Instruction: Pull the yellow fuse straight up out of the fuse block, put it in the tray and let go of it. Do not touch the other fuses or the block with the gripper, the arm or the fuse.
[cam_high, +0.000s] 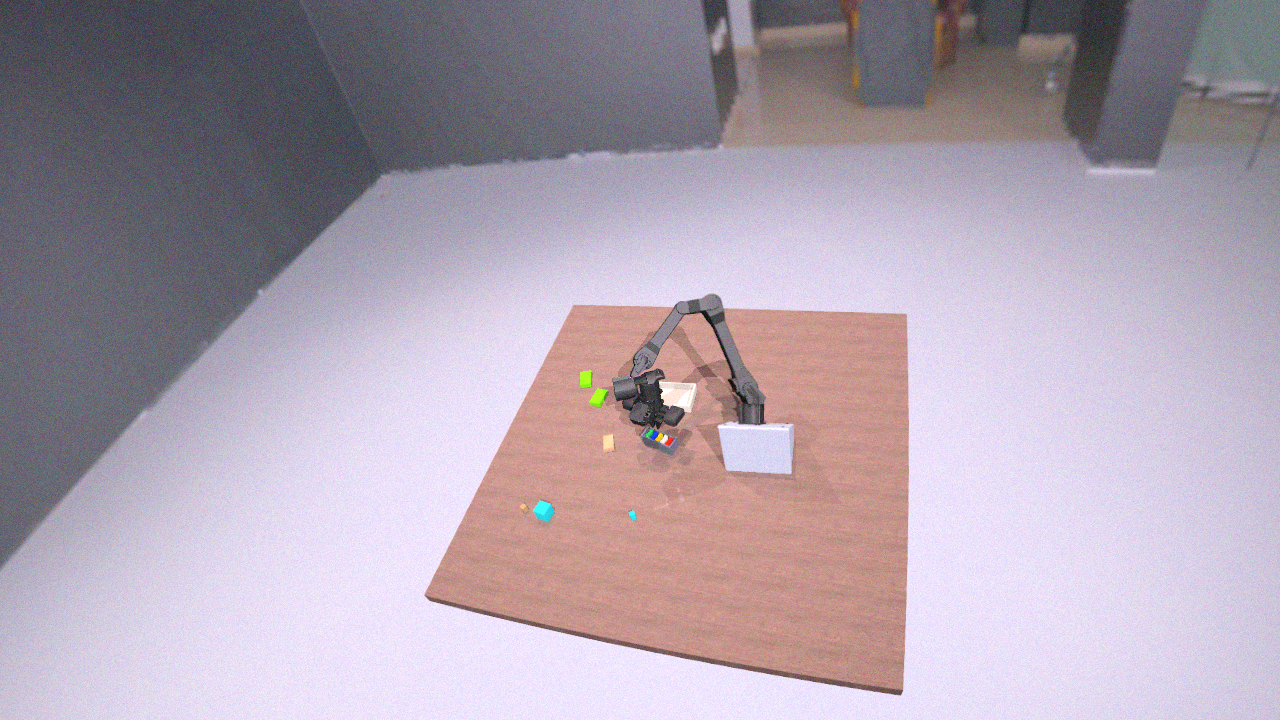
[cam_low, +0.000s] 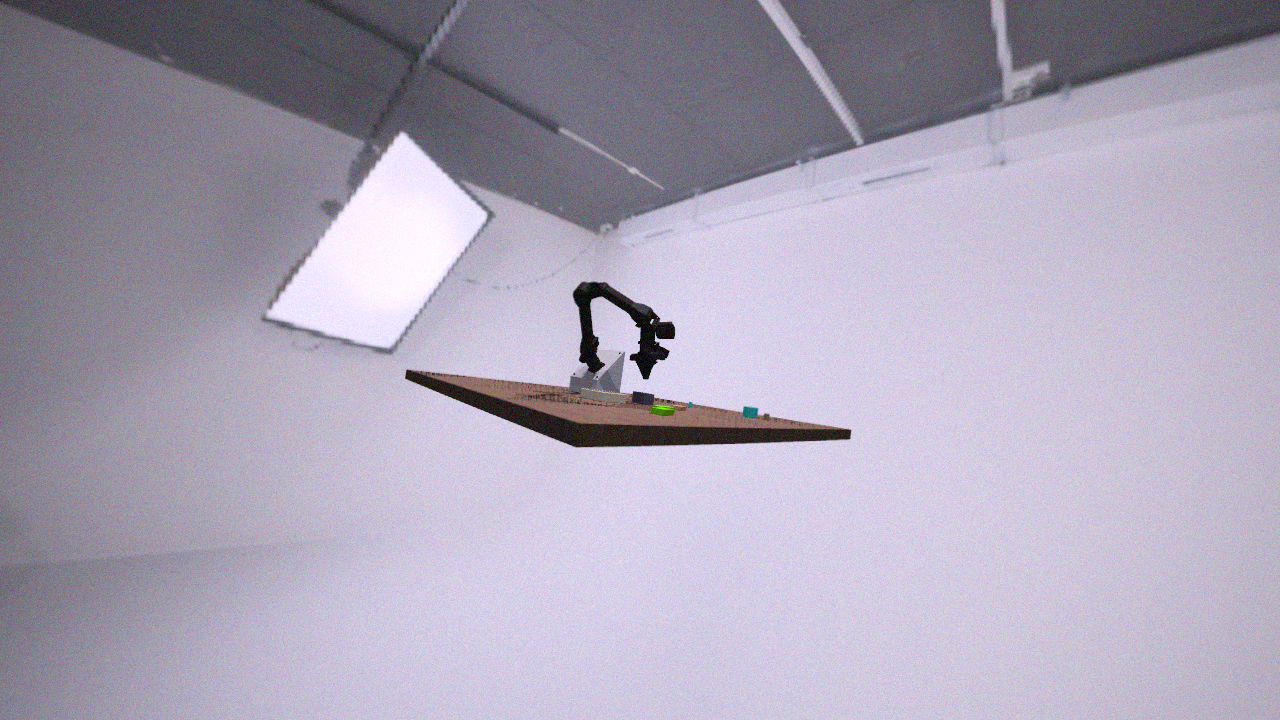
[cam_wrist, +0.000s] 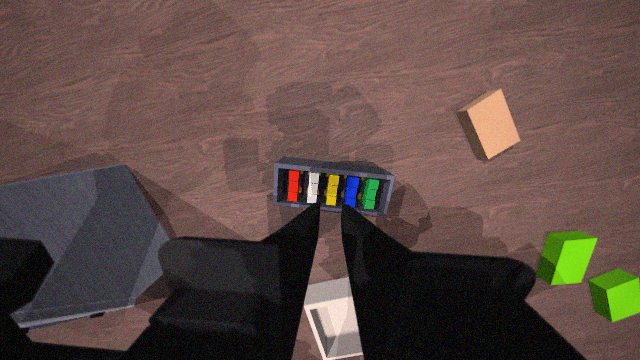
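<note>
The yellow fuse is 70 mm below my gripper tip and 10 mm to the right of it. From my gripper tip the other things lie so: blue fuse (70 mm below, 20 mm ahead, 10 mm to the right); then white fuse (70 mm below, 10 mm behind); then green fuse (70 mm below, 40 mm ahead, 10 mm to the right).
</note>
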